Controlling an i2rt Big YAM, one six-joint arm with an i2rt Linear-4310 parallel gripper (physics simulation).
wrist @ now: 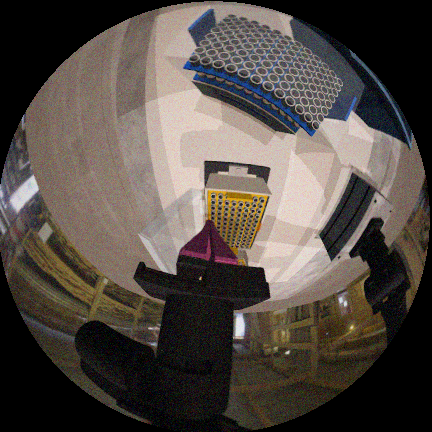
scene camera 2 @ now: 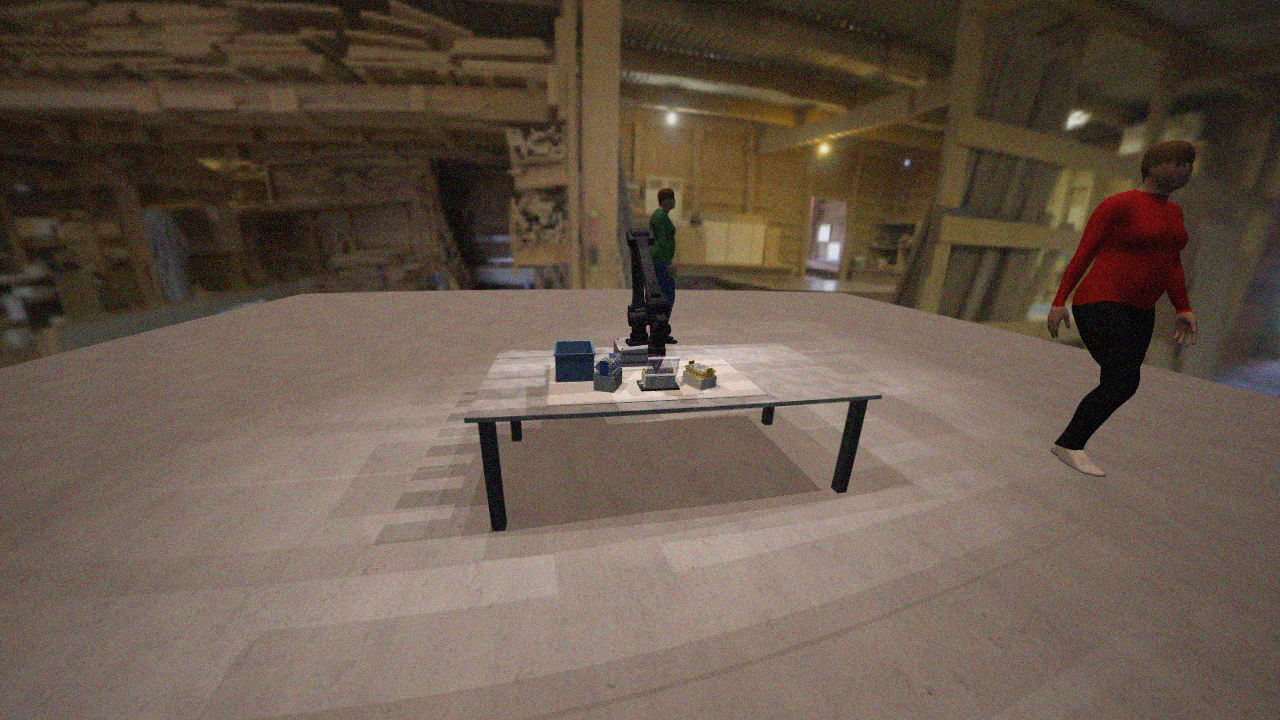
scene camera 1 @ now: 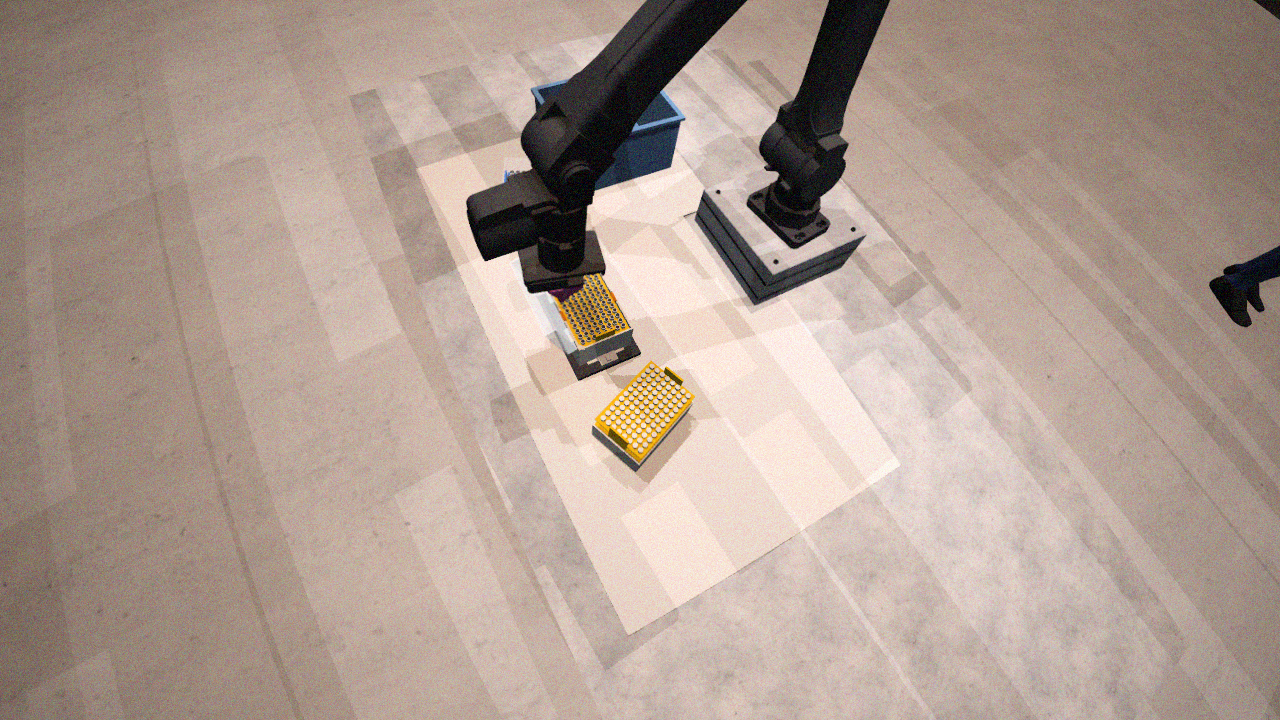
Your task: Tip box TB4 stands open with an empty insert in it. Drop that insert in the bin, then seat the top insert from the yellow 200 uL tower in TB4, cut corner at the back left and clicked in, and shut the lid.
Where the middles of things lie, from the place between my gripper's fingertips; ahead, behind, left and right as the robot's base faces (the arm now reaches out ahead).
Now: hand 10 mm past the yellow tip box [scene camera 1: 648, 405], 200 mm to the right of it and 20 mm above it. The rest, counted from my hand: blue bin [scene camera 1: 650, 147] 260 mm behind, 280 mm to the right, 20 mm below.
